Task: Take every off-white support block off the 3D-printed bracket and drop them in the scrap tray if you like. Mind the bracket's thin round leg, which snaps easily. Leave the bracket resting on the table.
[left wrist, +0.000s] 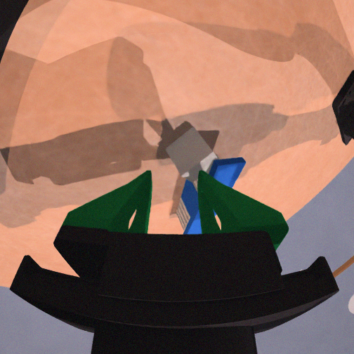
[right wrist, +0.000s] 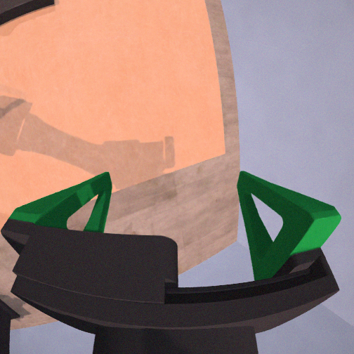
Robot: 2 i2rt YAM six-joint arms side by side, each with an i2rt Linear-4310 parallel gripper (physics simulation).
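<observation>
The blue bracket (left wrist: pixel 230 171) lies on the table below my left gripper, partly hidden behind its right finger. A shaded grey-white block (left wrist: pixel 190 150), which looks like an off-white support, is at the bracket's upper left end. A ribbed pale piece (left wrist: pixel 182 216) shows along the bracket's lower left side, between the fingers in the view. The thin round leg cannot be made out. My left gripper (left wrist: pixel 174 177) is partly open with nothing held, its fingertips just short of the grey-white block in the view. My right gripper (right wrist: pixel 174 178) is wide open and empty. The scrap tray does not show clearly.
The orange table surface (left wrist: pixel 240 75) (right wrist: pixel 125 75) carries arm shadows. A wooden border (right wrist: pixel 210 185) runs along its edge in the right wrist view. A black part (left wrist: pixel 346 110) stands at the right edge of the left wrist view.
</observation>
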